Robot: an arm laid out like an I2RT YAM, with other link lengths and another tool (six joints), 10 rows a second.
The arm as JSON. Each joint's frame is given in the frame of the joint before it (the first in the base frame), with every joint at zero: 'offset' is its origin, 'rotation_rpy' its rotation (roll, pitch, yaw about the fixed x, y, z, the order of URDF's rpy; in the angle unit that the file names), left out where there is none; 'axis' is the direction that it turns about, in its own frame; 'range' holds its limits. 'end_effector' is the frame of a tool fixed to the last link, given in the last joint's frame.
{
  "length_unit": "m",
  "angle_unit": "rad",
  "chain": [
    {
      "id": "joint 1",
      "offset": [
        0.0,
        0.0,
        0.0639
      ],
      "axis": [
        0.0,
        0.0,
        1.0
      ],
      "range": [
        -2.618,
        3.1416
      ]
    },
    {
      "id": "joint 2",
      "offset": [
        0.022,
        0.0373,
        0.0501
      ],
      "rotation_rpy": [
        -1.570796,
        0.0,
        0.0
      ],
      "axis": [
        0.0,
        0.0,
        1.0
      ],
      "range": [
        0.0,
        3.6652
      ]
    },
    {
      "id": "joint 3",
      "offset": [
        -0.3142,
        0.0,
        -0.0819
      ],
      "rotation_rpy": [
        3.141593,
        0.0,
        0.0
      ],
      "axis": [
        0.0,
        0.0,
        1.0
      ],
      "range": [
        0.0,
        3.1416
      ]
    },
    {
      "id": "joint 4",
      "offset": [
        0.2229,
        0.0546,
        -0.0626
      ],
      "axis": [
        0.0,
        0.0,
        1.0
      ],
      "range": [
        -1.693,
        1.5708
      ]
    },
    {
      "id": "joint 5",
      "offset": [
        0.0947,
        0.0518,
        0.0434
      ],
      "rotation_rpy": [
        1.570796,
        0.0,
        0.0
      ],
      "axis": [
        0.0,
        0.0,
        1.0
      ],
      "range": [
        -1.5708,
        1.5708
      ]
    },
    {
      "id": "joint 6",
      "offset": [
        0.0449,
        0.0,
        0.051
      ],
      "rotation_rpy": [
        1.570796,
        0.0,
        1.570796
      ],
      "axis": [
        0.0,
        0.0,
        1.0
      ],
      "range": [
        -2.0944,
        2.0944
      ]
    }
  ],
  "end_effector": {
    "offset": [
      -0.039,
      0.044,
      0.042
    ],
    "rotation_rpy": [
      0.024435,
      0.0,
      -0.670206
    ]
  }
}
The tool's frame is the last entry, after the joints.
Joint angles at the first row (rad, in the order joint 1, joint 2, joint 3, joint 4, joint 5, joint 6):
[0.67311, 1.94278, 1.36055, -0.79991, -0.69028, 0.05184]
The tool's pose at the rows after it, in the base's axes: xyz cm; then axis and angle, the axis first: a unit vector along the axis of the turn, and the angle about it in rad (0 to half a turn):
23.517 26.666 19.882 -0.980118 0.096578 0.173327 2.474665
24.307 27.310 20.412 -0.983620 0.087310 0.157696 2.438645
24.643 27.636 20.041 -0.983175 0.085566 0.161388 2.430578
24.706 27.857 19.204 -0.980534 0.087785 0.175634 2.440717
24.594 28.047 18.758 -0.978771 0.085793 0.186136 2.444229
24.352 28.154 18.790 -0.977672 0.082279 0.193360 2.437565
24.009 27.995 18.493 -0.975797 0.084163 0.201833 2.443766
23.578 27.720 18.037 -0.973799 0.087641 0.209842 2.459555
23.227 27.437 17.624 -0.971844 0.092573 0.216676 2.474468
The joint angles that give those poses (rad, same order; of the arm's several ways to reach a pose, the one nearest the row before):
[0.67312, 1.94558, 1.41164, -0.78862, -0.69269, 0.05385]
[0.67312, 1.95083, 1.44331, -0.76508, -0.69554, 0.05372]
[0.67326, 1.96951, 1.45133, -0.75293, -0.70641, 0.05274]
[0.67563, 1.99688, 1.45135, -0.75209, -0.71921, 0.05174]
[0.68061, 2.01218, 1.45092, -0.75244, -0.73138, 0.04841]
[0.68568, 2.01246, 1.44727, -0.75086, -0.74567, 0.04756]
[0.68747, 2.01248, 1.42988, -0.74884, -0.75325, 0.04823]
[0.68913, 2.01249, 1.40734, -0.74951, -0.75390, 0.04791]
[0.68914, 2.01248, 1.38644, -0.74940, -0.75357, 0.04980]

